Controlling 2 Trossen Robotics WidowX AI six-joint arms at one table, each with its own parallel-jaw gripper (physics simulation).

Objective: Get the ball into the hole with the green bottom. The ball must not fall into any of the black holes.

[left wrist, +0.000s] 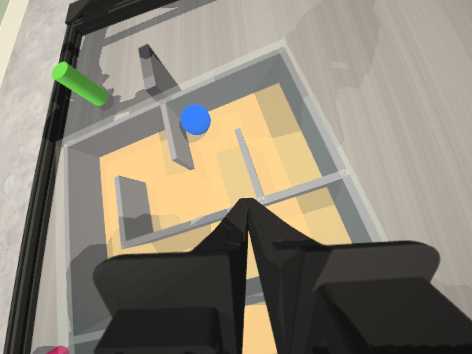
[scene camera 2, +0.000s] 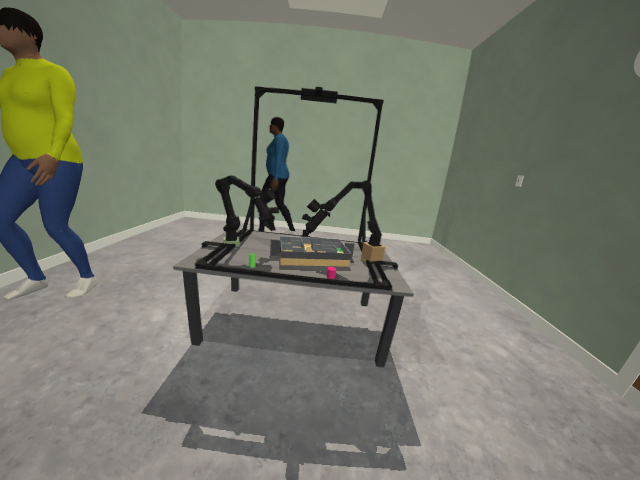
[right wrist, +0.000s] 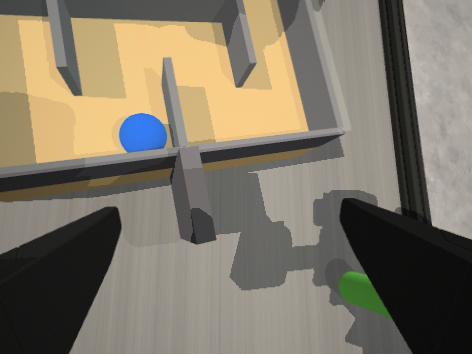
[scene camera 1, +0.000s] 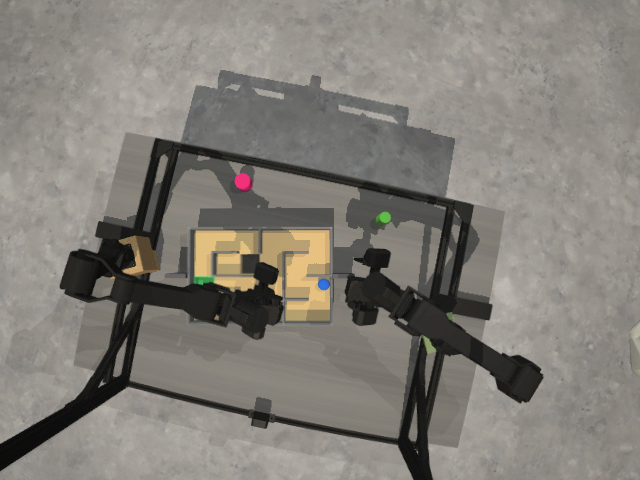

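Note:
The blue ball [scene camera 1: 323,284] [left wrist: 195,119] [right wrist: 143,133] rests on the maze floor by the end wall, beside a short inner wall. The maze box [scene camera 2: 315,261] [right wrist: 100,161] has grey walls and a handle [left wrist: 159,72] [right wrist: 192,195] outside that end. The green-bottomed hole [scene camera 1: 204,280] [scene camera 2: 339,250] is near the opposite end. A black hole [scene camera 1: 250,263] shows near the middle; arms hide other parts. My left gripper [scene camera 2: 306,233] [left wrist: 246,204] is shut and empty above the maze's middle. My right gripper [scene camera 2: 271,227] [right wrist: 232,212] is open, its fingertips either side of the handle in the right wrist view, nothing between them.
A pink cylinder [scene camera 1: 242,181] [scene camera 2: 331,272] and a green cylinder [scene camera 1: 383,218] [scene camera 2: 252,260] [left wrist: 80,84] [right wrist: 362,292] stand beyond the box in scene camera 1. A wooden block [scene camera 1: 142,254] [scene camera 2: 372,252] is by the left arm's base. A black frame [scene camera 1: 310,169] borders the table.

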